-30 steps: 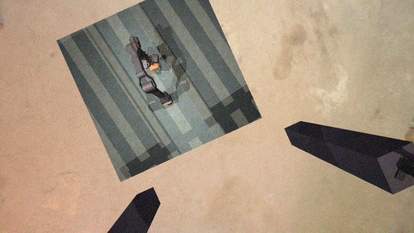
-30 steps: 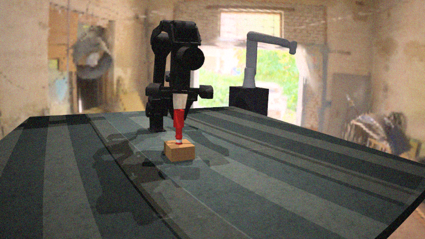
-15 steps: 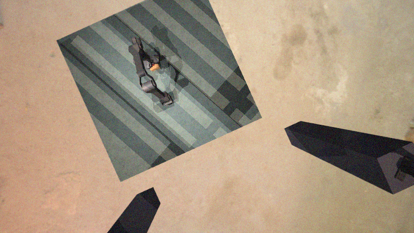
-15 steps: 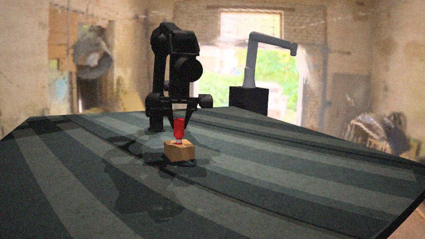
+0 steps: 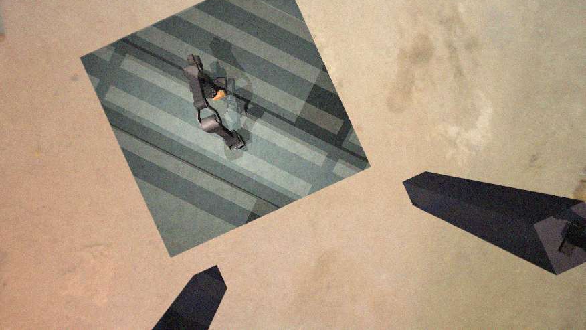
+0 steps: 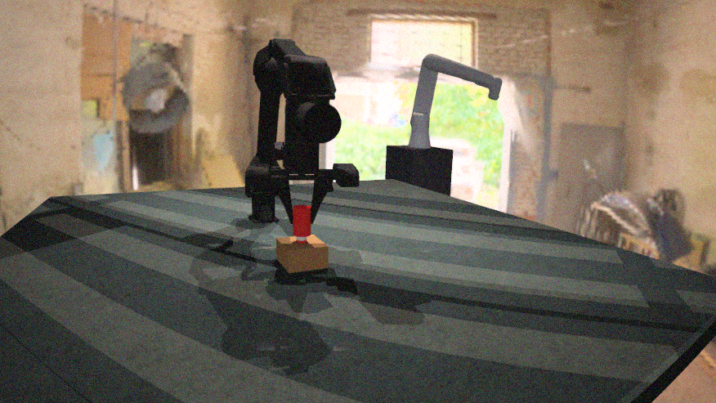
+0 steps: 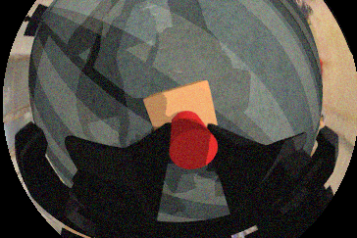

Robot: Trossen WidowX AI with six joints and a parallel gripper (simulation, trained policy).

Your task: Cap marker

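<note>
My gripper tip is right at the red marker. Round my gripper tip: red cap: 10 mm above; holder block: 50 mm below.
</note>
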